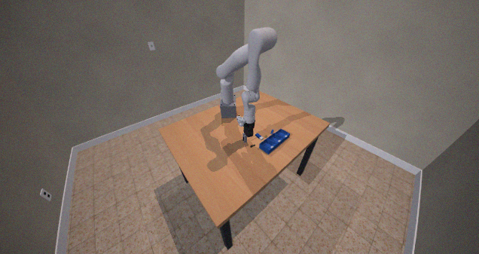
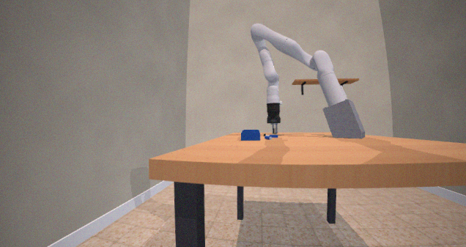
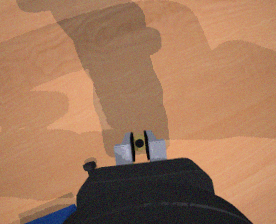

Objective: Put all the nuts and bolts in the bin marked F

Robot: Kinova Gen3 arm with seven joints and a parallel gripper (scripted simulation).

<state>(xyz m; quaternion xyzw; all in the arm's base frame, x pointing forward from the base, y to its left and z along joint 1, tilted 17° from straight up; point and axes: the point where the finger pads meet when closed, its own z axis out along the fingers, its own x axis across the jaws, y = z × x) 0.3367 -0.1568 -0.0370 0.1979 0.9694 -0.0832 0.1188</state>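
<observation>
The blue two-compartment bin lies 16 cm ahead of my hand, 15 cm to the left of it and 1 cm below it. The rest, counted from my hand: black bolt: 6 cm ahead, 2 cm below.
</observation>
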